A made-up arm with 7 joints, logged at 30 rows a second.
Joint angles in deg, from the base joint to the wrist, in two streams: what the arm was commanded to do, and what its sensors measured. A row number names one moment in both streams.
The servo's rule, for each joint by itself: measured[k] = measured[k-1] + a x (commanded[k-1-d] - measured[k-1]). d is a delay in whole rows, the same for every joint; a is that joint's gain. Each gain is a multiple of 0.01, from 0.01 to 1. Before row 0 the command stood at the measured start. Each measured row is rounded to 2 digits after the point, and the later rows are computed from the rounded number. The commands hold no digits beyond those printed.
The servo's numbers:
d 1
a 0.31 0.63 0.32 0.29 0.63 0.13 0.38
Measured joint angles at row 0: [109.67 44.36 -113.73 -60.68 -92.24 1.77 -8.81]
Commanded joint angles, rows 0 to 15: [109.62 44.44 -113.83 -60.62 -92.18 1.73 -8.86]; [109.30 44.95 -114.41 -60.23 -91.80 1.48 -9.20]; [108.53 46.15 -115.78 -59.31 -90.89 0.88 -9.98]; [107.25 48.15 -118.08 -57.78 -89.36 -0.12 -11.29]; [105.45 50.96 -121.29 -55.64 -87.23 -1.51 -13.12]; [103.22 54.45 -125.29 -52.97 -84.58 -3.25 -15.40]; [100.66 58.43 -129.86 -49.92 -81.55 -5.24 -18.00]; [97.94 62.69 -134.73 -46.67 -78.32 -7.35 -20.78]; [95.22 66.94 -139.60 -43.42 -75.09 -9.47 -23.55]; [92.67 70.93 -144.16 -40.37 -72.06 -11.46 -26.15]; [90.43 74.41 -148.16 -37.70 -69.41 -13.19 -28.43]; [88.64 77.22 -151.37 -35.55 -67.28 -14.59 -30.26]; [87.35 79.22 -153.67 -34.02 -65.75 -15.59 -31.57]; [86.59 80.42 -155.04 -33.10 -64.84 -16.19 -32.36]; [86.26 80.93 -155.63 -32.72 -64.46 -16.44 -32.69]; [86.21 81.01 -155.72 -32.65 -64.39 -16.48 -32.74]
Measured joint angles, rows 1 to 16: [109.67 44.36 -113.73 -60.68 -92.24 1.77 -8.81]; [109.65 44.41 -113.76 -60.66 -92.20 1.76 -8.83]; [109.54 44.75 -113.97 -60.54 -91.95 1.72 -8.97]; [109.23 45.63 -114.55 -60.18 -91.28 1.61 -9.35]; [108.62 47.22 -115.68 -59.48 -90.07 1.39 -10.09]; [107.64 49.58 -117.48 -58.37 -88.28 1.01 -11.24]; [106.27 52.65 -119.98 -56.80 -85.95 0.46 -12.82]; [104.53 56.29 -123.14 -54.80 -83.18 -0.28 -14.79]; [102.49 60.32 -126.85 -52.44 -80.12 -1.20 -17.07]; [100.24 64.49 -130.93 -49.82 -76.95 -2.28 -19.53]; [97.89 68.55 -135.16 -47.08 -73.87 -3.47 -22.05]; [95.58 72.24 -139.32 -44.36 -71.06 -4.73 -24.47]; [93.43 75.38 -143.18 -41.81 -68.68 -6.01 -26.67]; [91.55 77.80 -146.54 -39.55 -66.83 -7.26 -28.53]; [90.01 79.45 -149.26 -37.68 -65.58 -8.42 -29.99]; [88.85 80.38 -151.30 -36.24 -64.87 -9.46 -31.02]
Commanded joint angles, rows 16 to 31: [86.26 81.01 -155.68 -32.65 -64.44 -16.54 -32.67]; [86.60 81.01 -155.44 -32.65 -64.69 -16.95 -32.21]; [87.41 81.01 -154.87 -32.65 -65.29 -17.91 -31.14]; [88.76 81.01 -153.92 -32.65 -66.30 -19.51 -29.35]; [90.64 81.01 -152.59 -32.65 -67.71 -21.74 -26.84]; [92.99 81.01 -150.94 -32.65 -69.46 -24.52 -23.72]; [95.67 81.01 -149.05 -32.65 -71.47 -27.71 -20.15]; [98.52 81.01 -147.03 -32.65 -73.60 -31.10 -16.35]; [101.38 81.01 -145.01 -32.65 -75.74 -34.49 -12.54]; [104.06 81.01 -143.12 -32.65 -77.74 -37.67 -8.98]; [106.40 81.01 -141.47 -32.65 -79.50 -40.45 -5.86]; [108.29 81.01 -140.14 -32.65 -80.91 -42.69 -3.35]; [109.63 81.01 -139.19 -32.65 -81.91 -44.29 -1.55]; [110.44 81.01 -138.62 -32.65 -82.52 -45.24 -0.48]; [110.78 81.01 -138.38 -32.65 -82.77 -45.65 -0.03]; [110.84 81.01 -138.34 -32.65 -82.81 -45.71 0.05]
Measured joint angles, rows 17 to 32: [88.03 80.78 -152.71 -35.20 -64.57 -10.37 -31.67]; [87.48 80.92 -153.66 -34.46 -64.49 -11.17 -32.05]; [87.21 80.98 -154.23 -33.94 -64.62 -11.92 -32.11]; [87.27 81.00 -154.43 -33.57 -65.04 -12.70 -31.74]; [87.73 81.01 -154.27 -33.30 -65.83 -13.59 -30.83]; [88.63 81.01 -153.73 -33.11 -67.01 -14.65 -29.31]; [89.98 81.01 -152.84 -32.98 -68.55 -15.93 -27.19]; [91.74 81.01 -151.63 -32.88 -70.39 -17.46 -24.51]; [93.84 81.01 -150.16 -32.81 -72.41 -19.23 -21.41]; [96.18 81.01 -148.51 -32.76 -74.51 -21.21 -18.04]; [98.62 81.01 -146.79 -32.73 -76.54 -23.35 -14.60]; [101.03 81.01 -145.09 -32.71 -78.40 -25.57 -11.28]; [103.28 81.01 -143.51 -32.69 -79.98 -27.80 -8.27]; [105.25 81.01 -142.13 -32.68 -81.20 -29.94 -5.72]; [106.86 81.01 -141.01 -32.67 -82.03 -31.93 -3.73]; [108.08 81.01 -140.17 -32.66 -82.50 -33.71 -2.32]
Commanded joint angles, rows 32 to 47: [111.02 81.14 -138.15 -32.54 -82.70 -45.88 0.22]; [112.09 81.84 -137.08 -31.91 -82.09 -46.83 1.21]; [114.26 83.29 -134.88 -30.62 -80.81 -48.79 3.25]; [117.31 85.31 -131.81 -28.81 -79.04 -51.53 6.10]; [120.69 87.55 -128.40 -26.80 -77.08 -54.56 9.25]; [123.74 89.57 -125.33 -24.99 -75.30 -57.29 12.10]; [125.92 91.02 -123.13 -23.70 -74.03 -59.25 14.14]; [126.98 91.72 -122.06 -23.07 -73.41 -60.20 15.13]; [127.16 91.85 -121.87 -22.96 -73.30 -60.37 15.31]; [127.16 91.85 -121.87 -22.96 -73.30 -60.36 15.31]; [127.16 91.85 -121.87 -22.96 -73.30 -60.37 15.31]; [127.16 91.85 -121.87 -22.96 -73.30 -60.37 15.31]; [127.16 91.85 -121.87 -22.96 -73.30 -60.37 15.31]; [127.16 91.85 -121.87 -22.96 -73.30 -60.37 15.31]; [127.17 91.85 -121.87 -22.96 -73.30 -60.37 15.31]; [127.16 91.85 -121.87 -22.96 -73.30 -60.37 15.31]
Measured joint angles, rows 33 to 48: [108.94 81.01 -139.58 -32.66 -82.70 -35.27 -1.42]; [109.58 81.09 -139.12 -32.63 -82.70 -36.65 -0.80]; [110.36 81.56 -138.47 -32.42 -82.32 -37.97 -0.04]; [111.57 82.65 -137.32 -31.90 -81.37 -39.38 1.21]; [113.35 84.33 -135.56 -31.00 -79.90 -40.96 3.07]; [115.63 86.36 -133.27 -29.78 -78.12 -42.73 5.42]; [118.14 88.38 -130.73 -28.39 -76.34 -44.62 7.96]; [120.55 90.04 -128.30 -27.03 -74.88 -46.52 10.31]; [122.54 91.10 -126.30 -25.88 -73.95 -48.30 12.14]; [123.97 91.57 -124.88 -25.03 -73.54 -49.87 13.34]; [124.96 91.75 -123.92 -24.43 -73.39 -51.23 14.09]; [125.64 91.81 -123.26 -24.00 -73.33 -52.42 14.55]; [126.11 91.84 -122.82 -23.70 -73.31 -53.45 14.84]; [126.44 91.85 -122.52 -23.49 -73.30 -54.35 15.02]; [126.66 91.85 -122.31 -23.34 -73.30 -55.13 15.13]; [126.82 91.85 -122.17 -23.23 -73.30 -55.81 15.20]
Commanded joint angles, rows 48 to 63: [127.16 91.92 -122.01 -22.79 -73.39 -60.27 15.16]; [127.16 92.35 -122.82 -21.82 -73.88 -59.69 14.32]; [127.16 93.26 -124.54 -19.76 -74.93 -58.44 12.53]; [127.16 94.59 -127.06 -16.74 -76.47 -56.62 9.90]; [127.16 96.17 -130.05 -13.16 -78.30 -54.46 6.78]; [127.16 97.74 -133.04 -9.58 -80.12 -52.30 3.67]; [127.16 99.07 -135.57 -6.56 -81.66 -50.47 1.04]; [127.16 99.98 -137.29 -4.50 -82.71 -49.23 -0.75]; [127.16 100.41 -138.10 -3.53 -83.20 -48.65 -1.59]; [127.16 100.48 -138.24 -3.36 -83.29 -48.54 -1.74]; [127.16 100.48 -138.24 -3.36 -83.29 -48.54 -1.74]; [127.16 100.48 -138.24 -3.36 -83.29 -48.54 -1.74]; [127.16 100.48 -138.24 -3.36 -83.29 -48.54 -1.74]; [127.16 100.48 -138.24 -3.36 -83.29 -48.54 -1.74]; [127.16 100.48 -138.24 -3.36 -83.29 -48.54 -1.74]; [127.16 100.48 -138.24 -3.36 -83.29 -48.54 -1.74]
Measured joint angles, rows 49 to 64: [126.93 91.85 -122.07 -23.15 -73.30 -56.40 15.24]; [127.00 91.89 -122.05 -23.05 -73.36 -56.90 15.21]; [127.05 92.18 -122.30 -22.69 -73.69 -57.26 14.87]; [127.08 92.86 -123.02 -21.84 -74.47 -57.41 13.98]; [127.10 93.95 -124.31 -20.36 -75.73 -57.31 12.43]; [127.12 95.35 -126.15 -18.27 -77.35 -56.94 10.28]; [127.13 96.86 -128.35 -15.75 -79.10 -56.34 7.77]; [127.14 98.25 -130.66 -13.08 -80.71 -55.58 5.21]; [127.15 99.34 -132.78 -10.59 -81.97 -54.75 2.95]; [127.15 100.01 -134.48 -8.54 -82.74 -53.96 1.22]; [127.15 100.31 -135.68 -7.04 -83.09 -53.26 0.10]; [127.15 100.42 -136.50 -5.97 -83.22 -52.65 -0.60]; [127.15 100.46 -137.06 -5.21 -83.26 -52.12 -1.03]; [127.15 100.47 -137.44 -4.67 -83.28 -51.65 -1.30]; [127.15 100.48 -137.70 -4.29 -83.29 -51.25 -1.47]; [127.15 100.48 -137.87 -4.02 -83.29 -50.90 -1.57]
